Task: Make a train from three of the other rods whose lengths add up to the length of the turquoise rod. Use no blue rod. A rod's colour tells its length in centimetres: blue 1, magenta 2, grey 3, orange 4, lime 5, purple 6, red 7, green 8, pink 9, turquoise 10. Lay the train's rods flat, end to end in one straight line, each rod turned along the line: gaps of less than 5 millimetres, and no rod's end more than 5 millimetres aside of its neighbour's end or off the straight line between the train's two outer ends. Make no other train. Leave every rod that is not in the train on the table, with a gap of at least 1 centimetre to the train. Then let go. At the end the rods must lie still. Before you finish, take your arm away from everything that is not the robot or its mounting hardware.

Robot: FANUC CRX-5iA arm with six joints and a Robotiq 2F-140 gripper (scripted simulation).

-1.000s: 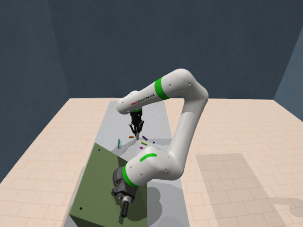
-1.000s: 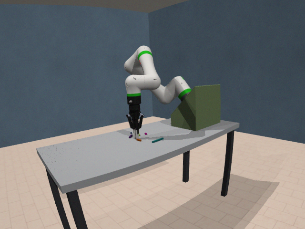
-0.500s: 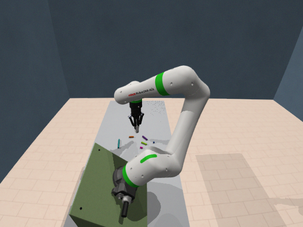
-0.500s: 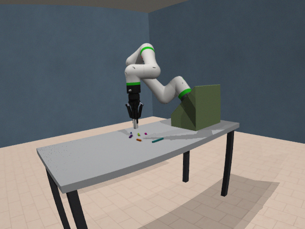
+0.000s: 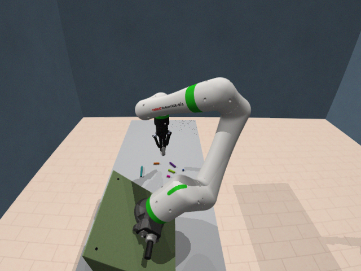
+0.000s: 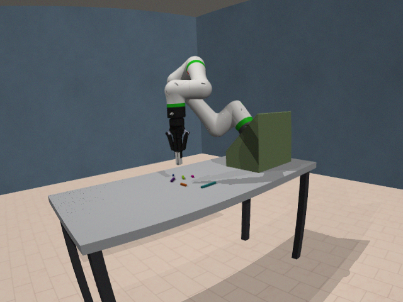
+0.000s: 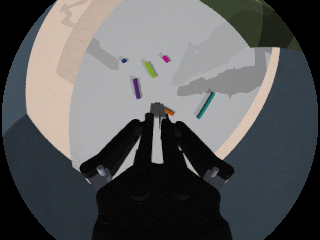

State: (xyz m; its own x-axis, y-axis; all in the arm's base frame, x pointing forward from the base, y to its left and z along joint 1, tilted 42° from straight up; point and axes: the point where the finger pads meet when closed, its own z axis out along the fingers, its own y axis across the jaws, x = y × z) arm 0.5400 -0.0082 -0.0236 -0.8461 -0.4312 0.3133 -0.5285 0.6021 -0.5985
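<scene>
Now: hand 110 mm past the magenta rod, 50 mm to the left of it and 130 mm above it. Also, from my hand: orange rod: 10 mm ahead, 50 mm to the left, 130 mm below; then grey rod: 30 mm below; then purple rod: 10 mm ahead, 60 mm to the right, 130 mm below.
</scene>
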